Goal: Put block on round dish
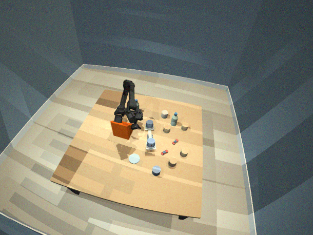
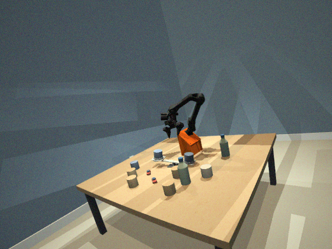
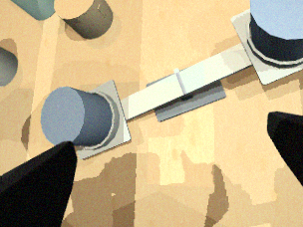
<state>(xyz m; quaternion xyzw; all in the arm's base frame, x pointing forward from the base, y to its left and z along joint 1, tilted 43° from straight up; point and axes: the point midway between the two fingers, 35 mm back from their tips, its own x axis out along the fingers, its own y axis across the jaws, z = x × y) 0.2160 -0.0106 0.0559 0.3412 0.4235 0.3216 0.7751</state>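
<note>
My gripper tip is 17 cm above the grey block, 14 cm to the right of it and 2 cm short of it. Round my gripper tip: pale cylinder: 36 cm to the left, 18 cm below, 10 cm ahead; then pale beam: 18 cm below, 8 cm ahead, 2 cm to the left; then pale round dish: 24 cm to the right, 21 cm below, 3 cm ahead.
</note>
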